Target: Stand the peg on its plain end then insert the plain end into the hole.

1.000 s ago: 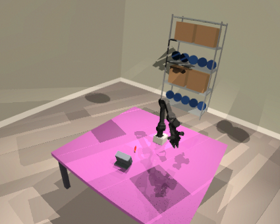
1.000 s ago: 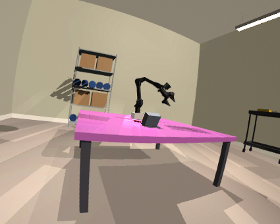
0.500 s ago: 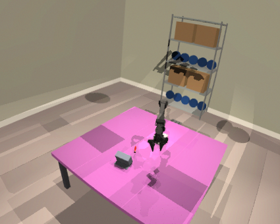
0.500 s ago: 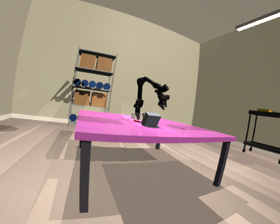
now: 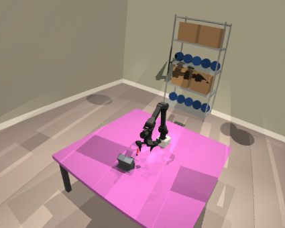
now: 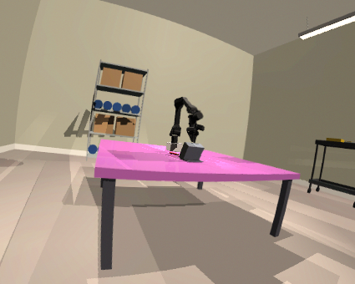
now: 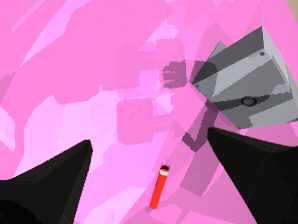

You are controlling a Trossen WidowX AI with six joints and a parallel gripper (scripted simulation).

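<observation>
My gripper tip is now 11 cm to the left of the red peg, 10 cm above it and 3 cm past it. The rest, counted from my gripper tip: dark panel block: 16 cm ahead, 6 cm to the right, 6 cm below.
</observation>
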